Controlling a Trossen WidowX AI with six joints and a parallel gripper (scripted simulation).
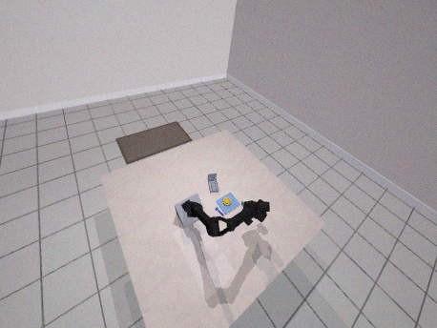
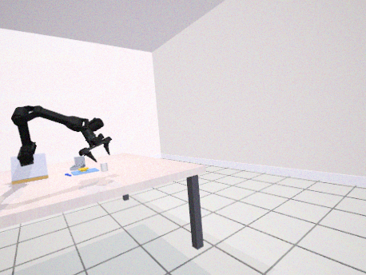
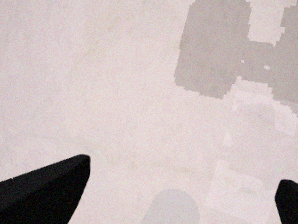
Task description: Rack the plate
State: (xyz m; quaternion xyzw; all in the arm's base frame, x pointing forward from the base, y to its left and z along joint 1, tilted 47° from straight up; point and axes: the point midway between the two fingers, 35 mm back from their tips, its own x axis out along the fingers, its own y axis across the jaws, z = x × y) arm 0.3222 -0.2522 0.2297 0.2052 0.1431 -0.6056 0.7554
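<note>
My gripper tip is now 23 cm to the right of the yellow plate, 8 cm above it and 5 cm past it. From my gripper tip the other things lie so: white cup (14 cm to the left, 7 cm below, 5 cm ahead); then dish rack (42 cm to the left, 7 cm below, 4 cm behind); then blue mat (22 cm to the left, 9 cm below, 5 cm behind).
</note>
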